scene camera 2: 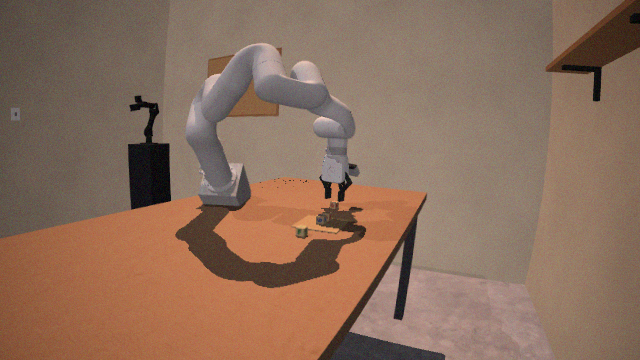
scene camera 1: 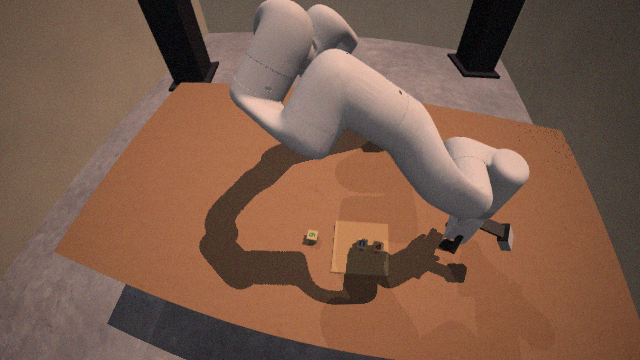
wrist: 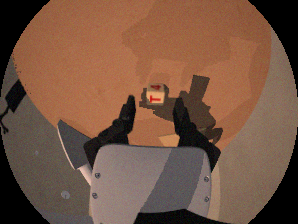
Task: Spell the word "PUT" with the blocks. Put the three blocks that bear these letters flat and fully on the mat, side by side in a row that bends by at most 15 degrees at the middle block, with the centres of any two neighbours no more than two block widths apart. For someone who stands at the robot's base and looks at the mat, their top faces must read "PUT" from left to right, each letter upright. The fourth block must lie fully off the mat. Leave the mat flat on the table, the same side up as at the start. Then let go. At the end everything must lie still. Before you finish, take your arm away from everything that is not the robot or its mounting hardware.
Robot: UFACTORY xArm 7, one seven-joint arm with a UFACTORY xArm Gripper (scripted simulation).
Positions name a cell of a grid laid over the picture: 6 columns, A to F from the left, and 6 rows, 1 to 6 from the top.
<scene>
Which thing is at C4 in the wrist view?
My gripper.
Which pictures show my gripper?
Scene camera 2, scene camera 1 and the wrist view: all of them.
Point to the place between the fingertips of my gripper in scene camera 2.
At D4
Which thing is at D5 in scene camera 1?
A tan mat.
</scene>
